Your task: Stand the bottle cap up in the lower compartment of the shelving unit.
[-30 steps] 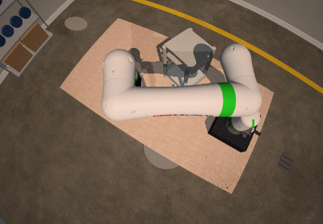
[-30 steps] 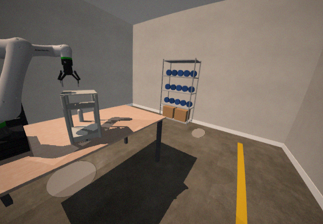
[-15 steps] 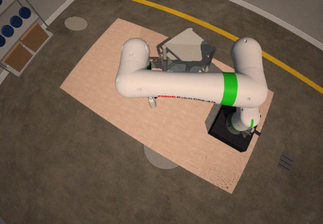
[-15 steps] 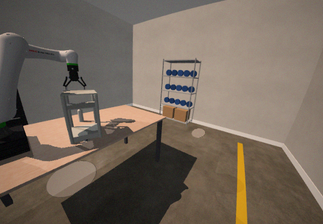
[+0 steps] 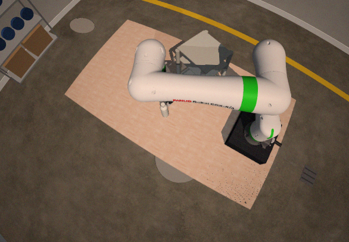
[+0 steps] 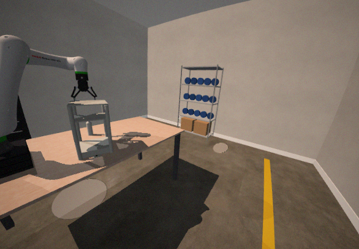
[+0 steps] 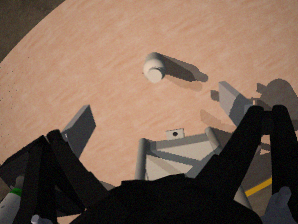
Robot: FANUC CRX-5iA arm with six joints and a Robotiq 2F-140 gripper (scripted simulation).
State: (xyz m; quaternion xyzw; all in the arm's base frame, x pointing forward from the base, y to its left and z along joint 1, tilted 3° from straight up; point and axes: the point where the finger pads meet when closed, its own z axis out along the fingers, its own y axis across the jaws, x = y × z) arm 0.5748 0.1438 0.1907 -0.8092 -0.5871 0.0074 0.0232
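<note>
Right now the pale bottle is 20 cm below my hand. The rest, counted from my hand: grey shelving unit (8 cm behind, 33 cm to the right, 13 cm below).
</note>
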